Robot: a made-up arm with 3 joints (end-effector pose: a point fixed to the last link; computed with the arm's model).
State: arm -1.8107 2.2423 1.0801
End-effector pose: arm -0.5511 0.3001 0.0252 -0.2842 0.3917 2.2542
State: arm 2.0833 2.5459 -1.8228
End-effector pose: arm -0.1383 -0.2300 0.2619 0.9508 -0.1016 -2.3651
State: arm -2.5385 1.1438 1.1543
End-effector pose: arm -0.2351 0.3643 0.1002 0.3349 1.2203 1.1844
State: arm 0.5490 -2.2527 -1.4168
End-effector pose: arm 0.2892 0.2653 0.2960 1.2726 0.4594 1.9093
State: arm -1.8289 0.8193 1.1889
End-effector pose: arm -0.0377 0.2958 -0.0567 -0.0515 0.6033 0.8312
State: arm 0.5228 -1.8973 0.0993
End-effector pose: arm 0.6080 -0.1504 0.1578 1.8767 -0.4213 0.4034
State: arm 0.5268 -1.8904 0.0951
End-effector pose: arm 0.6077 -0.1492 0.1619 1.8683 -0.4228 0.4097
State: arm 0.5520 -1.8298 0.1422
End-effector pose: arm 0.5988 -0.1681 0.1772 1.8186 -0.4862 0.3779
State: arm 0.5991 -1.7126 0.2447
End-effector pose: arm 0.5737 -0.2071 0.2069 1.7254 -0.6226 0.3090
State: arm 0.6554 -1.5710 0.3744
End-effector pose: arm 0.5295 -0.2510 0.2447 1.6131 -0.8021 0.2281
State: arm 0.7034 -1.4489 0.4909
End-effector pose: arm 0.4793 -0.2833 0.2768 1.5157 -0.9685 0.1617
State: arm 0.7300 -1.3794 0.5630
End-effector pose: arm 0.4450 -0.2993 0.2930 1.4605 -1.0704 0.1222
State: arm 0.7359 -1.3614 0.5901
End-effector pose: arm 0.4336 -0.3051 0.2953 1.4477 -1.1032 0.1057
